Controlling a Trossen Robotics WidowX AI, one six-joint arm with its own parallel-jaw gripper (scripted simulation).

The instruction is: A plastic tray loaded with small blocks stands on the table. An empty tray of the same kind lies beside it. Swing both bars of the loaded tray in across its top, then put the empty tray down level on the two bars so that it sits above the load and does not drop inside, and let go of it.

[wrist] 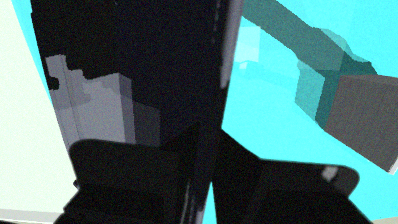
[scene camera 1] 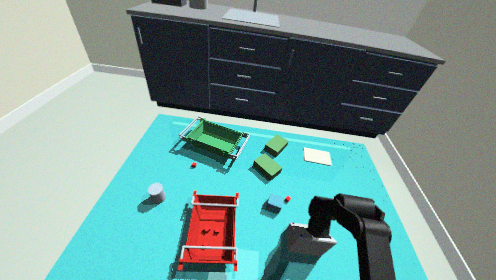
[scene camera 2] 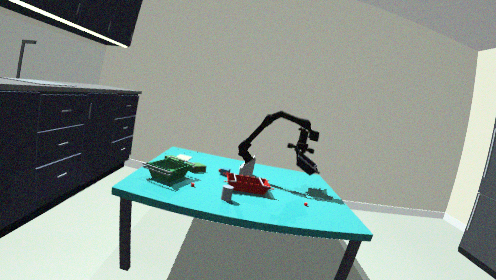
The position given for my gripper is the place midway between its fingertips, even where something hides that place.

In view: my gripper (wrist: 205,127) and a black tray (wrist: 143,79).
Scene camera 1 does not show the black tray: it is out of frame.
